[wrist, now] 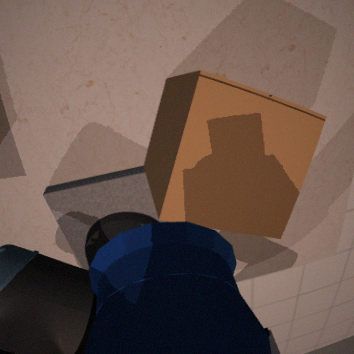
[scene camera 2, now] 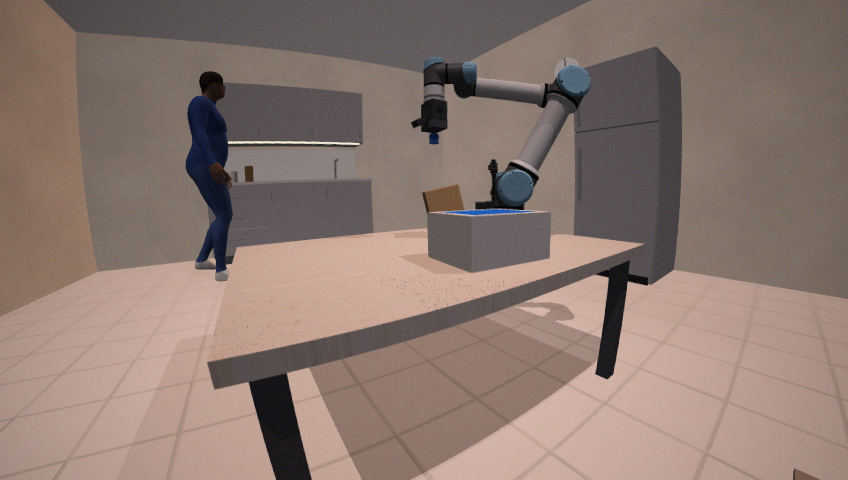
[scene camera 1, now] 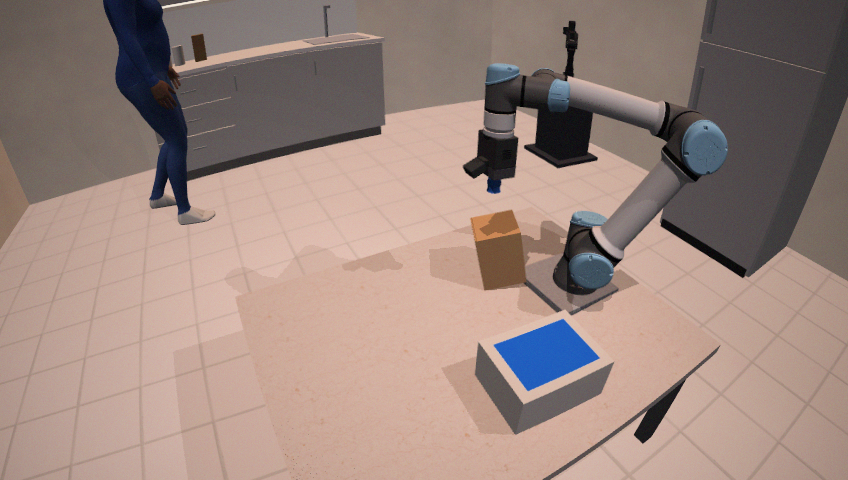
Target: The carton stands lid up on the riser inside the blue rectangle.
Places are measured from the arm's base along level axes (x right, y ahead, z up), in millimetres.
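Where they show: hand at its tool point: [wrist: 163,277] [scene camera 2: 433,143] [scene camera 1: 493,190].
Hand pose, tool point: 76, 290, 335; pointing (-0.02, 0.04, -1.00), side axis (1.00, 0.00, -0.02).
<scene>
Each offset is from my tool point to the top centre of the thing, as dx, dy, dz. Level surfaces: height alone.
The orange-brown carton @[+73, -85, -149] [scene camera 1: 501,261] [scene camera 2: 443,198] [wrist: 250,150] stands on the table beside the robot's base plate, off the riser, and looks slightly tilted in both scene views. In the wrist view a thin dark line runs along one edge of its upward face; I cannot tell which face is the lid. The grey riser @[-345, +50, -232] [scene camera 1: 565,404] [scene camera 2: 510,239] stands nearer the table's front edge, with the blue rectangle @[-345, +50, -232] [scene camera 1: 546,353] [scene camera 2: 489,211] on its top and nothing on it. My gripper, a blue suction cup [scene camera 1: 493,190] [scene camera 2: 433,142] [wrist: 170,230], points down above the carton, apart from it, open and holding nothing.
The robot's base plate [scene camera 1: 546,290] [wrist: 100,195] is close beside the carton on the table @[dz -352] [scene camera 1: 357,356] [scene camera 2: 297,297]. A person in blue [scene camera 1: 142,65] [scene camera 2: 208,142] stands on the floor by the kitchen counter [scene camera 1: 285,89]. A fridge [scene camera 1: 755,118] [scene camera 2: 618,166] stands behind the arm.
</scene>
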